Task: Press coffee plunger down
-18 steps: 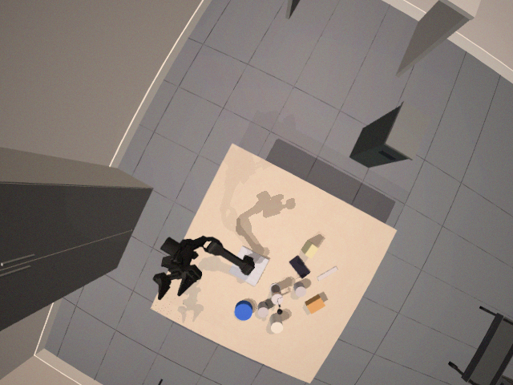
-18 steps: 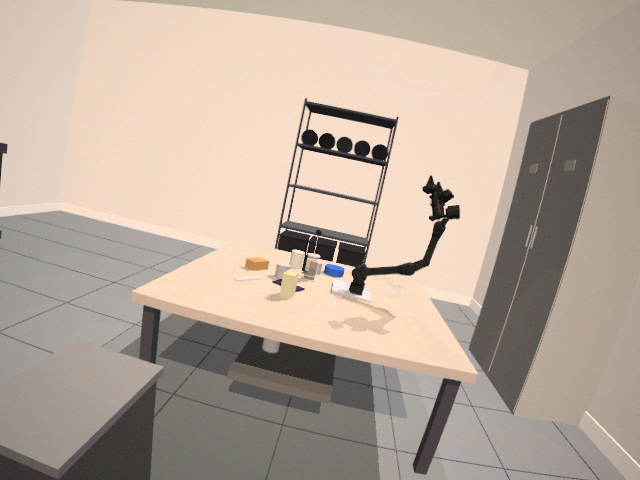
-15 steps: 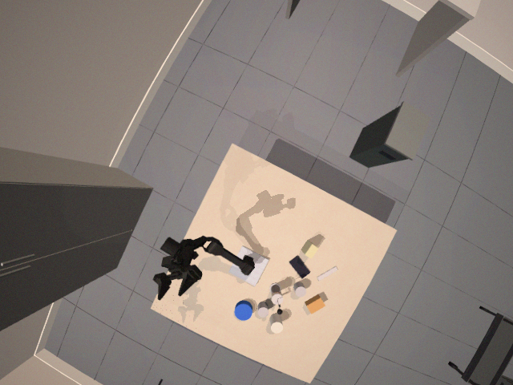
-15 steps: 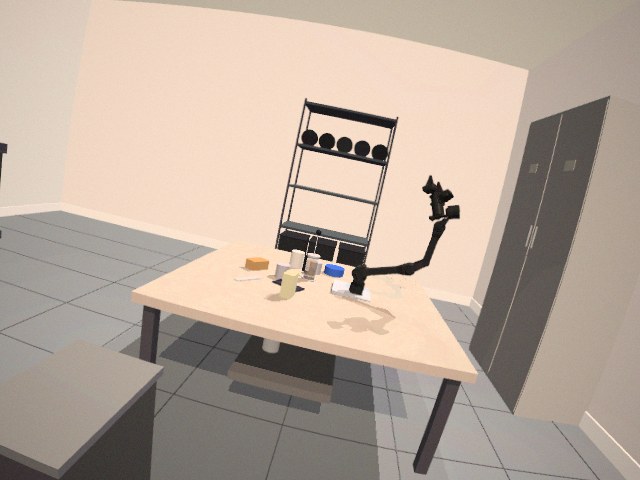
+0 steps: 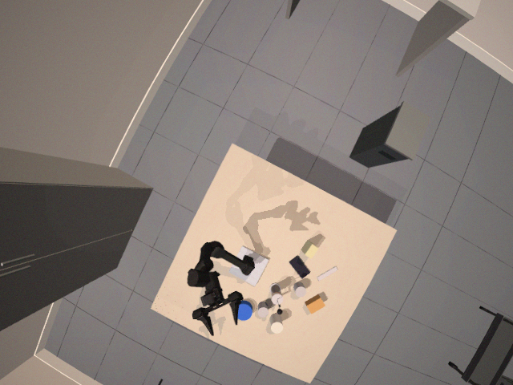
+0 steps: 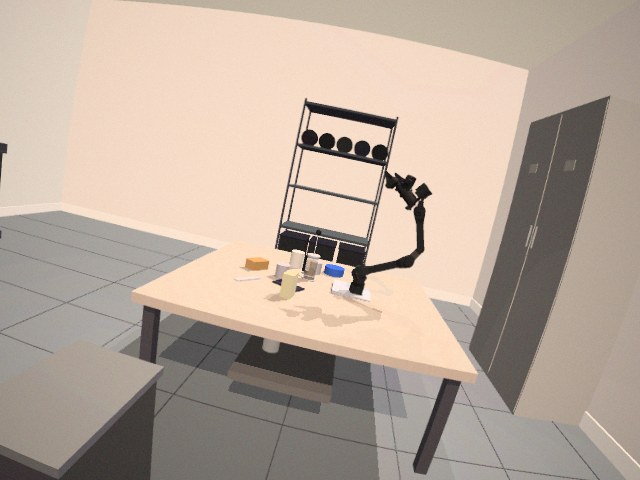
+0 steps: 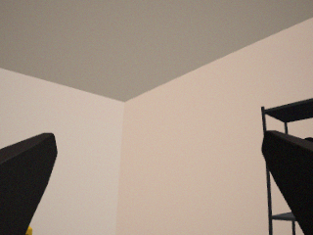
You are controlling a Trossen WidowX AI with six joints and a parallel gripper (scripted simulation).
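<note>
My gripper tip is now 520 mm above the coffee press, 290 mm short of it and 100 mm to the left of it. From my gripper tip the other things lie so: blue disc (630 mm below, 300 mm to the right, 130 mm ahead); then yellow box (590 mm below, 390 mm ahead, 260 mm to the left); then orange box (620 mm below, 580 mm ahead, 90 mm to the right).
</note>
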